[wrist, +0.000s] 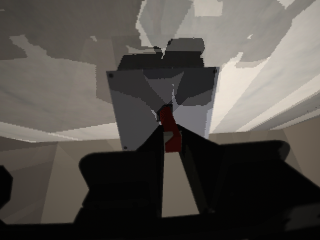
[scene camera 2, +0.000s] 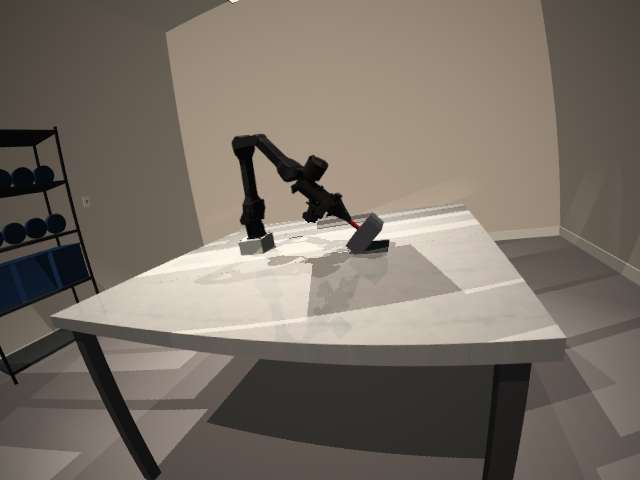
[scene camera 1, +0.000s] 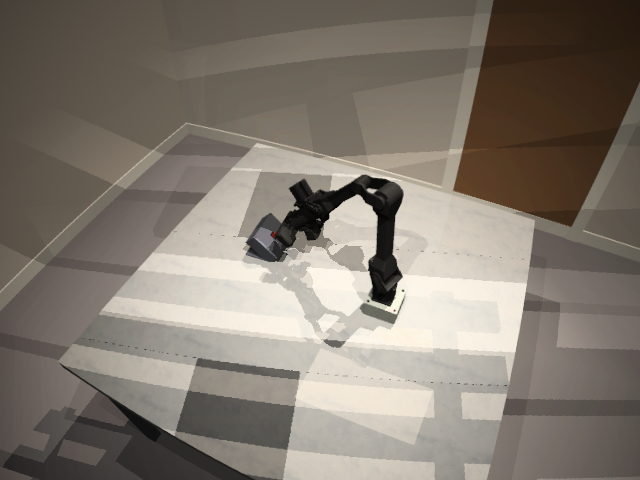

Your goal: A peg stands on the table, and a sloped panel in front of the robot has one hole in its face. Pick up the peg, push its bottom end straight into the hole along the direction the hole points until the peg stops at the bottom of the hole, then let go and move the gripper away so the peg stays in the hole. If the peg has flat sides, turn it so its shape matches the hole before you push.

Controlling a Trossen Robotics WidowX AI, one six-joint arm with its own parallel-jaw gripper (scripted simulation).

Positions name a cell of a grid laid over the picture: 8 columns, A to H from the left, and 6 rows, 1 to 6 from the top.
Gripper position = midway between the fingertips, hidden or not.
gripper: wrist E4; scene camera 2 E3; scene camera 1 D3
